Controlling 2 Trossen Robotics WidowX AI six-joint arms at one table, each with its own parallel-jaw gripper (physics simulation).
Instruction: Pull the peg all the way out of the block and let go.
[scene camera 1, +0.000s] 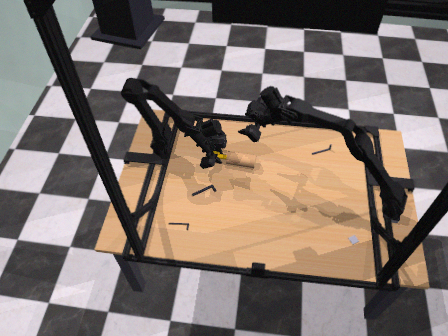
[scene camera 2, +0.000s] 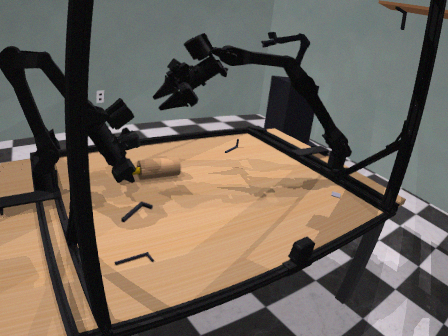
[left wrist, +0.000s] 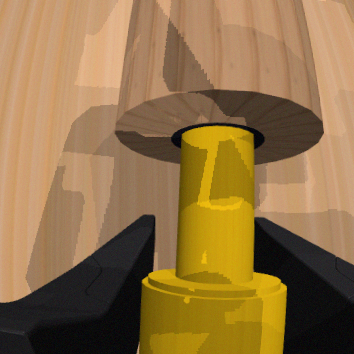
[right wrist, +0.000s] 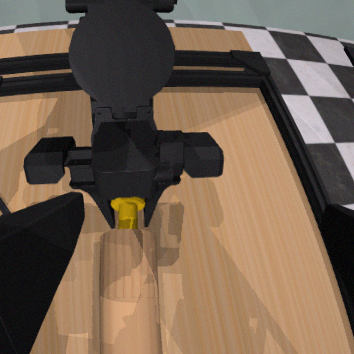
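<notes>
In the left wrist view the left gripper is visible, and it grips a yellow peg. The right wrist view shows the left gripper too, together with the right gripper, which also appears in scene camera 1. A wooden block is in the scene as well.
</notes>
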